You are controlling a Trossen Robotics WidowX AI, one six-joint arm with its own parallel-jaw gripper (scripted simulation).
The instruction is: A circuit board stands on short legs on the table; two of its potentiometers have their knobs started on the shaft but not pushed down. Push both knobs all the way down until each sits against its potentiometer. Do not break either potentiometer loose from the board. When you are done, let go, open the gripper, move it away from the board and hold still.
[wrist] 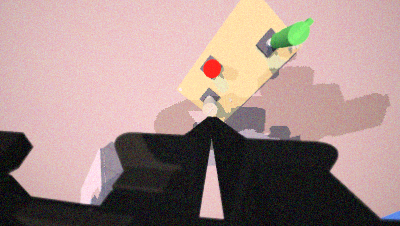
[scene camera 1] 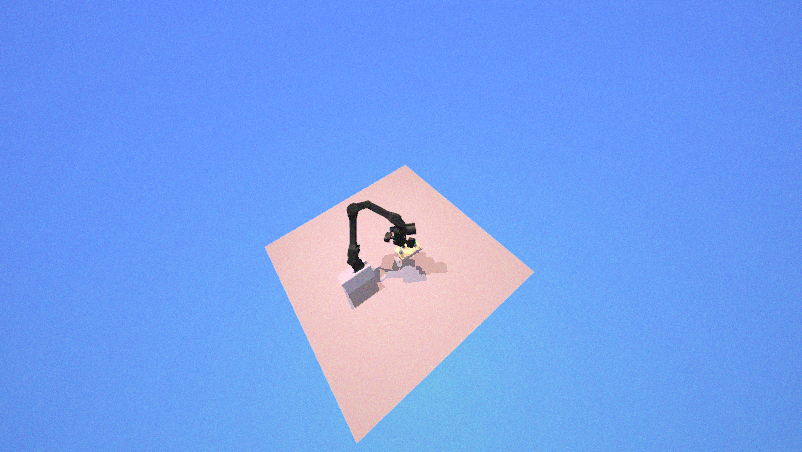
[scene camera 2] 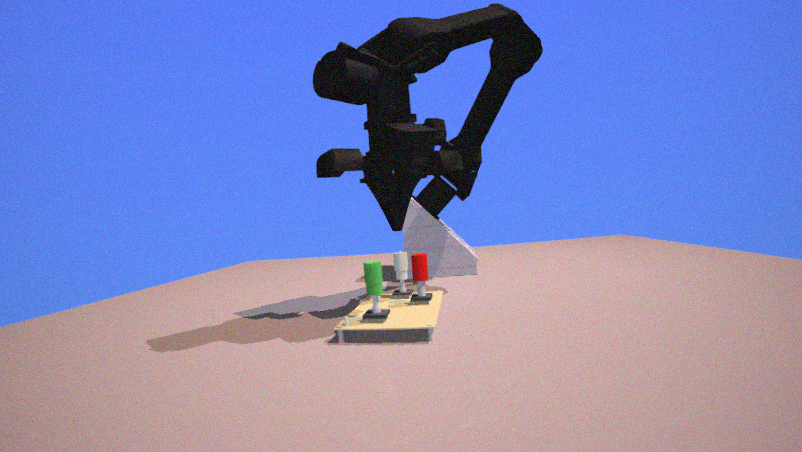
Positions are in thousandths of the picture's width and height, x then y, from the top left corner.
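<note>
The gripper (scene camera 2: 496, 512) (wrist: 529, 538) is shut, holding nothing. A green knob (wrist: 739, 153) is also in view.
</note>
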